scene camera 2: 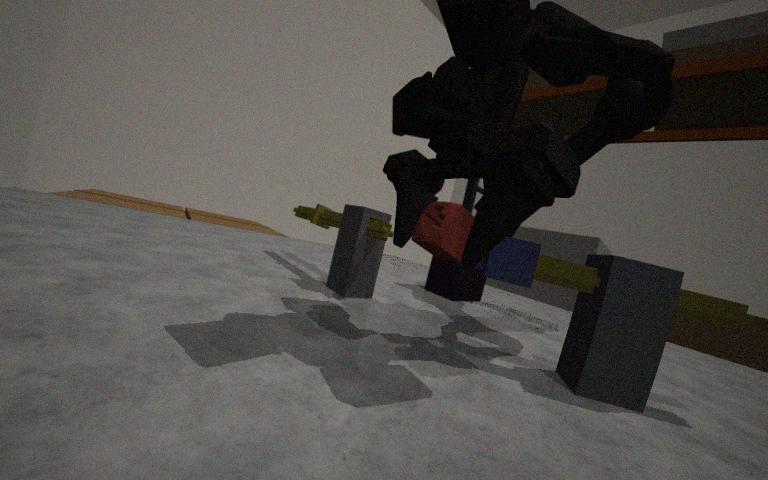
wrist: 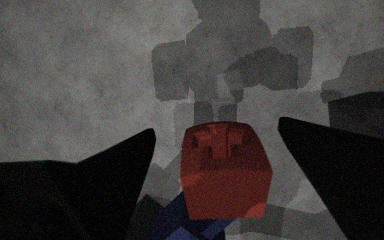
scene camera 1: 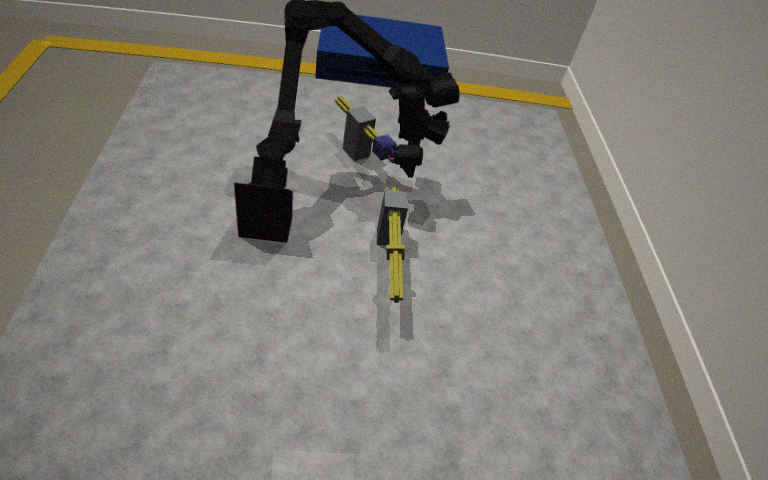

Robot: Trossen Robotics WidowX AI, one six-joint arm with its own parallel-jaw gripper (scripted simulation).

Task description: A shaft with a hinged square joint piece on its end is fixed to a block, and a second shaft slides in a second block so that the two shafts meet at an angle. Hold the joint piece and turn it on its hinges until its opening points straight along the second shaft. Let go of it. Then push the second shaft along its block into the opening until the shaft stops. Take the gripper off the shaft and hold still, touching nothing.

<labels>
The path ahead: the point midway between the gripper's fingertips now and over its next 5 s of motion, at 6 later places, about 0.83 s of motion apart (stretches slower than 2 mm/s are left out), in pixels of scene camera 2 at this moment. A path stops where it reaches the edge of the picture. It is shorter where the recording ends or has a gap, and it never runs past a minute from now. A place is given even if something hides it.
My gripper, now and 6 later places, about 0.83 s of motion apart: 426,254; 417,268; 411,269; 414,272; 423,276; 426,257; 433,207
</labels>
